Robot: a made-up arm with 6 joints. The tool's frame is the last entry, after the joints. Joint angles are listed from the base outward.
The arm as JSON. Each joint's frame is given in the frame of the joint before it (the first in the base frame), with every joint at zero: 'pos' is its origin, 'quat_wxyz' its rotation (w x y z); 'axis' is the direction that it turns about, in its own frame. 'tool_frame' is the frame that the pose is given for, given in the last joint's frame.
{
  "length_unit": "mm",
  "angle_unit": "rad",
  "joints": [
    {
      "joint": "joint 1",
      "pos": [
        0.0,
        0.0,
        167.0
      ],
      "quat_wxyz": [
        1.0,
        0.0,
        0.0,
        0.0
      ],
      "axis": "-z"
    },
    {
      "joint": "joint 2",
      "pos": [
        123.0,
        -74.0,
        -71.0
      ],
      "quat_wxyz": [
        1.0,
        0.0,
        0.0,
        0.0
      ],
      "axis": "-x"
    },
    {
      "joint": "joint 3",
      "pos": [
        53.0,
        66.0,
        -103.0
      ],
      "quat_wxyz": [
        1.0,
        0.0,
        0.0,
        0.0
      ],
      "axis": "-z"
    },
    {
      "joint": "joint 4",
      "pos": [
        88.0,
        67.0,
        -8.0
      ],
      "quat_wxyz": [
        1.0,
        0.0,
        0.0,
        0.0
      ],
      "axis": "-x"
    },
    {
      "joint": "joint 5",
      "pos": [
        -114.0,
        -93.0,
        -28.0
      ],
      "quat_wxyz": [
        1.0,
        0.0,
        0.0,
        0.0
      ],
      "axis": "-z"
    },
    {
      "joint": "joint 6",
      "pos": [
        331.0,
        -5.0,
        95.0
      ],
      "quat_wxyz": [
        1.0,
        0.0,
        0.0,
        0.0
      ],
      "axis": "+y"
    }
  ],
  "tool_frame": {
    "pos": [
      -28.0,
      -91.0,
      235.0
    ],
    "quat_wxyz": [
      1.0,
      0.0,
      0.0,
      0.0
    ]
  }
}
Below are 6 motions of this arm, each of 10 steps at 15 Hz.
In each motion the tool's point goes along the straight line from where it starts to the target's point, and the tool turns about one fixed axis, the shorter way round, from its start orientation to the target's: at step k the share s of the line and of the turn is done. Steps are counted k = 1, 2, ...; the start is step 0. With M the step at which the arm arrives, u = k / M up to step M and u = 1 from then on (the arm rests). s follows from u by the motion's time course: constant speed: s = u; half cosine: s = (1 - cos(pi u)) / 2; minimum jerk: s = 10 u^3 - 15 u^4 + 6 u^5.
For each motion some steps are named. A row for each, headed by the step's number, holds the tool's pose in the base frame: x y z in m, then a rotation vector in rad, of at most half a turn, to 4 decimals.
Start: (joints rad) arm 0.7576 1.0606 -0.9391 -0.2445 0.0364 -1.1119
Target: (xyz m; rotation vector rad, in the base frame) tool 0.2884 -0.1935 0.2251 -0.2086 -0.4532 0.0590
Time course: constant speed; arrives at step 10
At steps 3, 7, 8, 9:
3: 0.2298 -0.2608 0.1064 -0.3339 -0.3457 0.2113
7: 0.2633 -0.2223 0.1742 -0.2625 -0.4076 0.1244
8: 0.2717 -0.2127 0.1912 -0.2446 -0.4229 0.1026
9: 0.2800 -0.2031 0.2081 -0.2266 -0.4381 0.0808

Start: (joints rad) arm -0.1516 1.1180 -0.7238 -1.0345 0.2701 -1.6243
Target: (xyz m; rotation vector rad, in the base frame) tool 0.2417 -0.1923 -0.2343 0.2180 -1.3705 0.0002
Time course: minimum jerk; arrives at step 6
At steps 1, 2, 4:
1: 0.2916 -0.2611 -0.0738 0.0287 -1.0199 0.3086
2: 0.2826 -0.2487 -0.1029 0.0624 -1.0851 0.2548
4: 0.2526 -0.2073 -0.1994 0.1762 -1.2964 0.0696

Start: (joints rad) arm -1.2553 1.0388 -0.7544 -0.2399 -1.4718 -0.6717
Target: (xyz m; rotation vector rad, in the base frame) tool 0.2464 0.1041 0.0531 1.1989 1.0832 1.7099
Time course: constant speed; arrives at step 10
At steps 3, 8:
3: 0.0309 0.1858 0.0236 0.4061 1.0119 2.7117
8: 0.1848 0.1274 0.0447 1.0140 1.0883 2.0153

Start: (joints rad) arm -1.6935 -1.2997 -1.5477 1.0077 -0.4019 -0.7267
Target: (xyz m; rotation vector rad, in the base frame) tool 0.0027 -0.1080 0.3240 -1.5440 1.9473 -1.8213
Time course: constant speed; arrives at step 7
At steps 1, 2, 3, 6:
1: 0.1047 -0.0131 0.3387 -2.0626 1.4713 -1.6677
2: 0.0877 -0.0289 0.3363 -1.9842 1.5559 -1.6995
3: 0.0707 -0.0447 0.3338 -1.9025 1.6386 -1.7289
6: 0.0197 -0.0922 0.3265 -1.6382 1.8737 -1.8021

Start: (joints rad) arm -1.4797 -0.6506 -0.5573 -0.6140 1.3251 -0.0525
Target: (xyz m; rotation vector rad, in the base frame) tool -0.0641 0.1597 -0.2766 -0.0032 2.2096 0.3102
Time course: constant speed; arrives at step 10
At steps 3, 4, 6, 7, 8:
3: 0.1961 0.2835 -0.2069 0.1741 1.4909 0.6199
4: 0.1589 0.2658 -0.2169 0.1515 1.5961 0.5825
6: 0.0846 0.2304 -0.2368 0.1038 1.8042 0.5011
7: 0.0474 0.2128 -0.2467 0.0785 1.9070 0.4570
8: 0.0102 0.1951 -0.2567 0.0523 2.0088 0.4106

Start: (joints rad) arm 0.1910 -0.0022 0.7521 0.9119 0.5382 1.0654
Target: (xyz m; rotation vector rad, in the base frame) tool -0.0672 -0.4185 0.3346 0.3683 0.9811 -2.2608
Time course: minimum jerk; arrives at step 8
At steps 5, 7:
5: 0.0494 -0.4050 0.3694 0.2162 0.9912 -2.1325
7: -0.0604 -0.4177 0.3366 0.3592 0.9819 -2.2535

